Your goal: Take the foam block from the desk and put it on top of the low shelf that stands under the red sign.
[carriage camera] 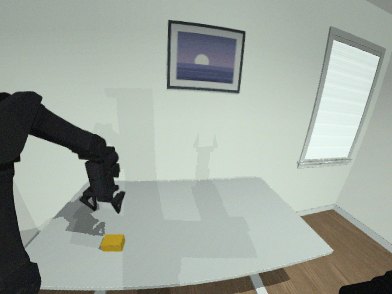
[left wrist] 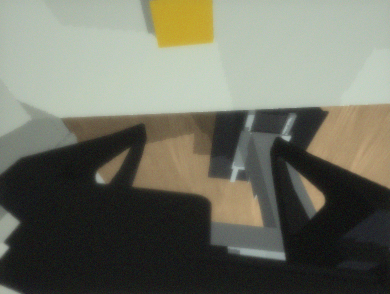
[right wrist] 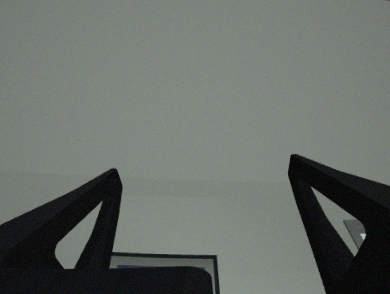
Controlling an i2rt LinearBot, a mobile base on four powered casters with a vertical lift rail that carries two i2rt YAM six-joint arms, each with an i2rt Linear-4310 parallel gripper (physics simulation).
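Frame: origin at the left arm's base, x back, y right, z up, level; centimetres.
Where they show: left gripper, fingertip midpoint: (carriage camera: pixel 107 211) (left wrist: pixel 208 137); right gripper, fingertip midpoint: (right wrist: pixel 203 171).
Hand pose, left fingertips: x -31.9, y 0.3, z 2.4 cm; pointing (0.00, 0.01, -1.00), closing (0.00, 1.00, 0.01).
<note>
After its pixels a point has its place.
The yellow foam block (carriage camera: pixel 113 243) @(y -3.2, x -34.4, z -19.9 cm) (left wrist: pixel 184 22) @(y -4.3, x -36.3, z -19.9 cm) lies flat on the light grey desk (carriage camera: pixel 285 230) @(y 86.0, x -48.8, z -24.4 cm) (left wrist: pixel 125 85) @(y -17.6, x -23.6, z -24.4 cm), left of the middle in the carriage view and at the top edge of the left wrist view. My left gripper (carriage camera: pixel 107 211) @(y 0.3, x -31.9, z 2.4 cm) (left wrist: pixel 208 137) @(y 0.3, x -31.9, z 2.4 cm) is open and empty, pointing down above the desk. In the carriage view it appears above the block, apart from it. My right gripper (right wrist: pixel 203 171) @(y 64.4, x -2.5, z 43.7 cm) is open and empty, facing the plain wall. The low shelf and the red sign do not show in these views.
A framed sunset picture (carriage camera: pixel 206 56) @(y 36.6, x -104.5, z 71.5 cm) hangs on the wall behind the desk. A window (carriage camera: pixel 342 100) @(y 182.3, x -131.1, z 54.1 cm) is at the right. Wooden floor (carriage camera: pixel 340 240) @(y 206.0, x -89.1, z -96.3 cm) (left wrist: pixel 170 165) @(y -24.6, x 77.9, z -96.4 cm) shows beyond the desk's edge. Part of my base (left wrist: pixel 225 150) @(y 14.5, x 28.8, z -66.4 cm) shows below the desk edge in the left wrist view.
</note>
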